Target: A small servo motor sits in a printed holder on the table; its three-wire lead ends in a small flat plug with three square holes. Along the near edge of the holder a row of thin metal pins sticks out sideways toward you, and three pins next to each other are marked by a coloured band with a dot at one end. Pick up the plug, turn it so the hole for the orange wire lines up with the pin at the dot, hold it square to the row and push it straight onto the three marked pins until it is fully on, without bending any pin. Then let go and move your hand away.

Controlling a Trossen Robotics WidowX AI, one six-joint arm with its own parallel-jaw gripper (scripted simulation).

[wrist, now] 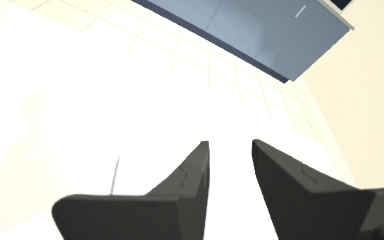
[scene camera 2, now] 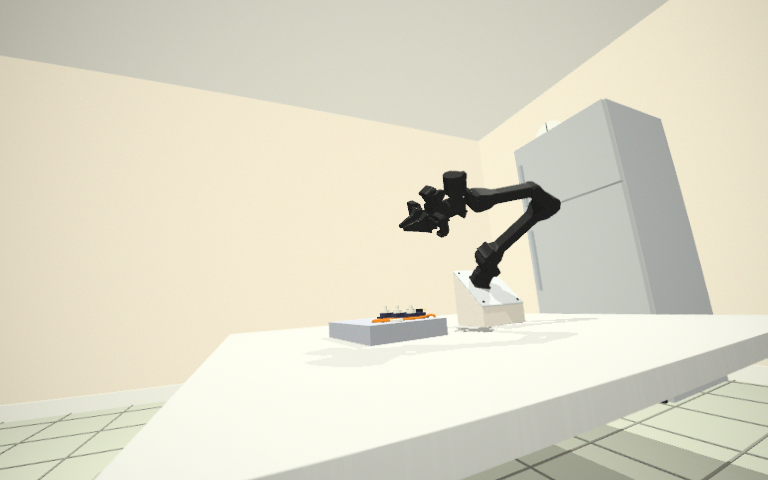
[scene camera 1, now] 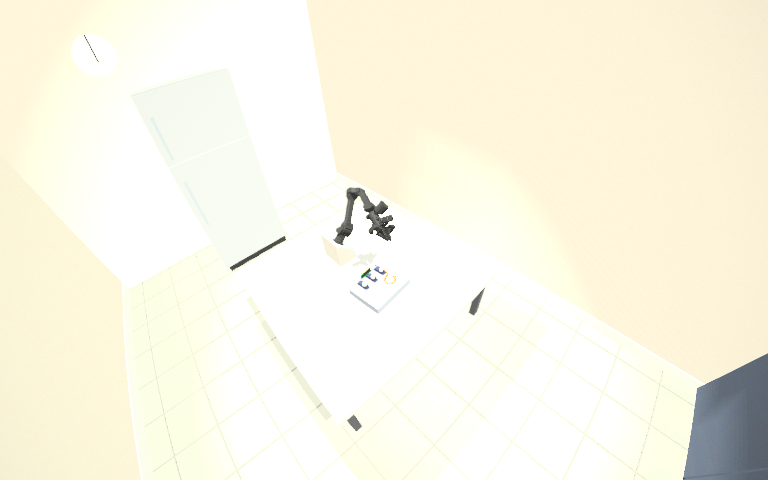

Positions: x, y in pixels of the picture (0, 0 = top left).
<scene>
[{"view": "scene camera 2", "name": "my gripper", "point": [401, 228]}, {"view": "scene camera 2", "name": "grey holder plate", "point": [363, 331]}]
</scene>
